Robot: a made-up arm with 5 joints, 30 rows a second.
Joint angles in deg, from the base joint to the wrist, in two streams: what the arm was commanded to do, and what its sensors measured. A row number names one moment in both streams.
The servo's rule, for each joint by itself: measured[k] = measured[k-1] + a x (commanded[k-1-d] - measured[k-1]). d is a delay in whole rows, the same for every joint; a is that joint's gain. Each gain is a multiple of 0.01, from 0.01 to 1. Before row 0 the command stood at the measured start. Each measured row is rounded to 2 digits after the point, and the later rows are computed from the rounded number. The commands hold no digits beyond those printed.
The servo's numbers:
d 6
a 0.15 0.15 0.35 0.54 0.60
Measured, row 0:
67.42, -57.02, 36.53, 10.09, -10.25
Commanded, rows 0 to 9:
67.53, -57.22, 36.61, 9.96, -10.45
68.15, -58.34, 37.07, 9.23, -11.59
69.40, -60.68, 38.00, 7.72, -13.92
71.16, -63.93, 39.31, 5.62, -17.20
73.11, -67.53, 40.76, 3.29, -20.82
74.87, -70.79, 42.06, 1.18, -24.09
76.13, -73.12, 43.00, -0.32, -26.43
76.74, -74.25, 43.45, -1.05, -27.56
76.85, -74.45, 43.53, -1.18, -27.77
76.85, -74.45, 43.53, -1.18, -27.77
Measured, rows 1 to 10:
67.42, -57.02, 36.53, 10.09, -10.25
67.42, -57.02, 36.53, 10.09, -10.25
67.42, -57.02, 36.53, 10.09, -10.25
67.42, -57.02, 36.53, 10.09, -10.25
67.42, -57.02, 36.53, 10.09, -10.25
67.42, -57.02, 36.53, 10.09, -10.25
67.44, -57.05, 36.56, 10.02, -10.37
67.55, -57.24, 36.74, 9.59, -11.10
67.83, -57.76, 37.18, 8.58, -12.79
68.33, -58.69, 37.93, 6.98, -15.44

